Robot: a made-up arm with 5 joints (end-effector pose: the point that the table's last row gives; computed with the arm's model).
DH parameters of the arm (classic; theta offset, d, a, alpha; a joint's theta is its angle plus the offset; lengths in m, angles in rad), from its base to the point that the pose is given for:
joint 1: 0 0.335 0 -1.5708
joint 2: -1.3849 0 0.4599 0
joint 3: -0.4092 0 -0.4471 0
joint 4: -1.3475 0 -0.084 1.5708
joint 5: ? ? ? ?
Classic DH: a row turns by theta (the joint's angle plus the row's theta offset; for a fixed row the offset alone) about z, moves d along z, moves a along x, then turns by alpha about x.
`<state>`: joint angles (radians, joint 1 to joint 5).
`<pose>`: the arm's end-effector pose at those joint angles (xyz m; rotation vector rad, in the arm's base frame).
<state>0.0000 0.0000 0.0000 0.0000 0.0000</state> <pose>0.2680 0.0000 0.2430 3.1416 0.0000 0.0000</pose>
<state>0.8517 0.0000 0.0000 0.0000 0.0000</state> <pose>0.1765 0.2017 0.2430 2.8610 1.2978 0.0000</pose>
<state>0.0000 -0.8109 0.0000 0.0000 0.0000</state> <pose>0.2513 0.0000 0.4659 2.8869 0.0000 1.2392</pose>
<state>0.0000 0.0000 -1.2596 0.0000 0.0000</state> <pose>0.6589 0.0000 0.7946 2.5389 0.0000 1.8504</pose>
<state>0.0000 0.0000 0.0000 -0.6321 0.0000</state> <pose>0.3156 0.0000 0.3135 2.9860 0.0000 0.9765</pose>
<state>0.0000 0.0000 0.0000 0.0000 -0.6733</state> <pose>0.2680 0.0000 0.2430 2.9652 1.0377 0.0000</pose>
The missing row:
joint 5: 3.1416 0.108 0 0
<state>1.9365 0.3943 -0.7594 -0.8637 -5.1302</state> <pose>-0.2254 0.5885 0.3906 -1.7680 -0.7304 -0.0352</pose>
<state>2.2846 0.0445 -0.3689 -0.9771 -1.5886</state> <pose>-0.3040 0.3510 0.4533 0.7927 -2.0696 -1.5863</pose>
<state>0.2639 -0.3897 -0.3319 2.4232 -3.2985</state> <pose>0.1460 0.0394 0.4543 0.3009 -1.4088 0.0878</pose>
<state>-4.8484 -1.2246 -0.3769 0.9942 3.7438</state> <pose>0.0226 0.1655 0.6399 -1.1043 2.4978 0.7285</pose>
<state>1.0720 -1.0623 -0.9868 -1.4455 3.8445</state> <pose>-0.0613 -0.1125 0.9902 0.0740 -0.3966 1.7543</pose>
